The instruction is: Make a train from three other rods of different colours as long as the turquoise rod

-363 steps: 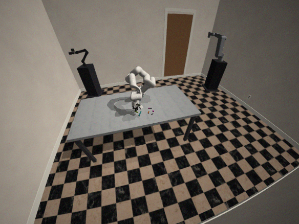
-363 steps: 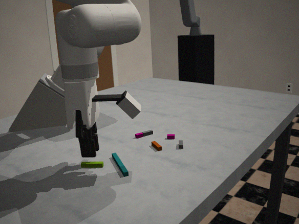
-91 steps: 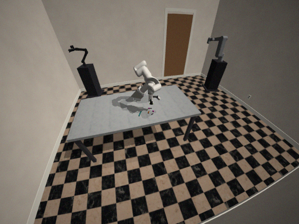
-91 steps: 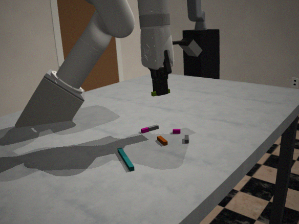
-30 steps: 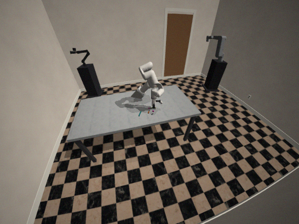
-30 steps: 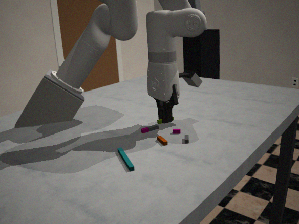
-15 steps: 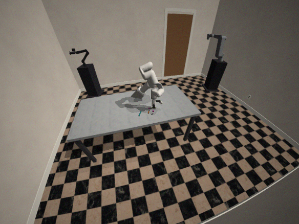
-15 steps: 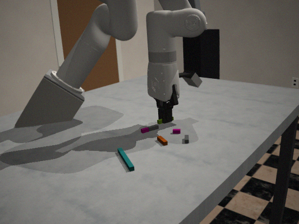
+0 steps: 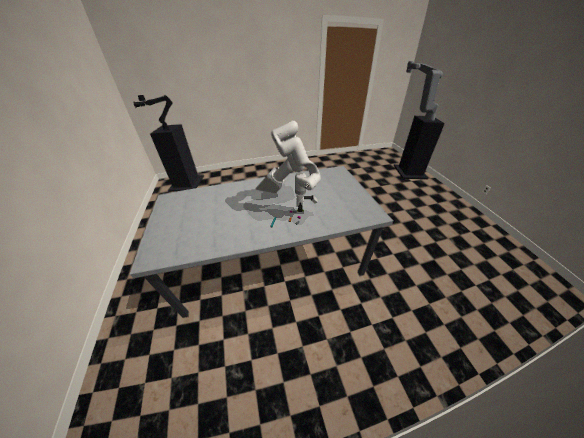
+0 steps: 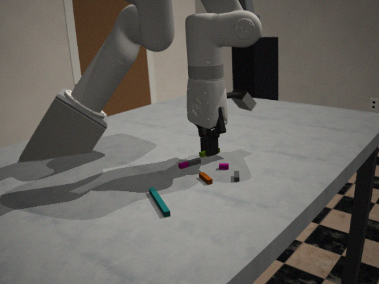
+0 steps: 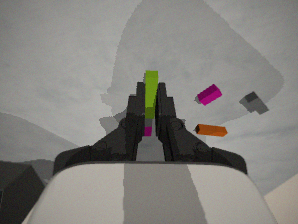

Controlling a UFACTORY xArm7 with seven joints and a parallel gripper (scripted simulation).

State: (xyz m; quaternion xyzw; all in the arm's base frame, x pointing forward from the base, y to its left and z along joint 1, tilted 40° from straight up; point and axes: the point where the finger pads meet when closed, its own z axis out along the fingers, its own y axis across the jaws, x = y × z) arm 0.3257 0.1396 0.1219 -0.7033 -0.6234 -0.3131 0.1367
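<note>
Now: the orange rod 80 mm ahead of my hand, 70 mm to the right of it and 30 mm below it. Round my hand: lime rod: 20 mm below; then turquoise rod: 110 mm ahead, 190 mm to the right, 30 mm below.
</note>
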